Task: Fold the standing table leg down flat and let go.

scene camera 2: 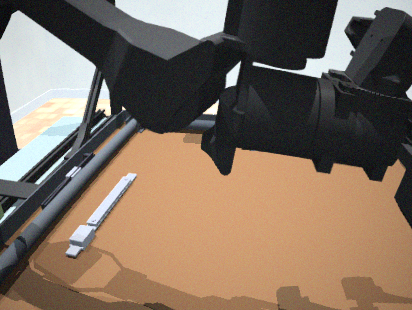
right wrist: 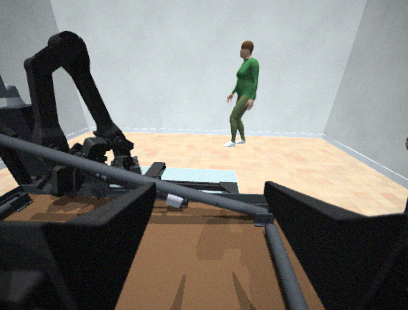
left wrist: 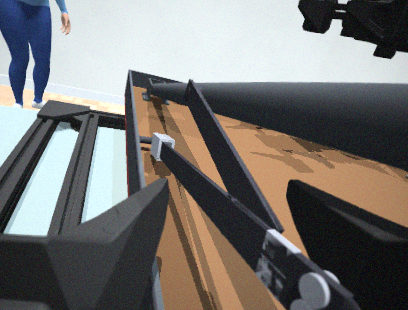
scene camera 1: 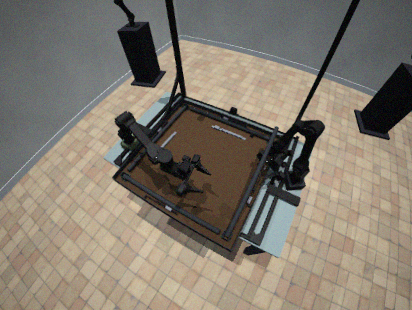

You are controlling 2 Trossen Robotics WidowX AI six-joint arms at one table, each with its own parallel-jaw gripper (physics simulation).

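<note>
The standing leg [scene camera 1: 255,175] [left wrist: 300,107] [right wrist: 120,175] is a long dark tube along the table's right side in scene camera 1. In the right wrist view it slopes up to the left from its corner hinge, tilted above the brown board [scene camera 1: 235,165] [right wrist: 165,260]. A dark folding brace [left wrist: 215,200] with a silver block [left wrist: 161,146] runs beneath it. My left gripper [scene camera 1: 265,156] [left wrist: 228,187] is partly open near the leg's raised end; the brace shows beyond the gap between its fingers, ungripped. My right gripper [scene camera 1: 206,182] [right wrist: 211,187] is wide open and empty above the board, apart from the leg.
Other legs lie flat along the board's edges, one at the front [scene camera 1: 170,203]. A pale strip [scene camera 2: 110,202] lies on the board. Light blue side tables [scene camera 1: 275,225] flank it. Tall dark posts [scene camera 1: 327,62] rise behind. A person in green [right wrist: 247,80] stands beyond.
</note>
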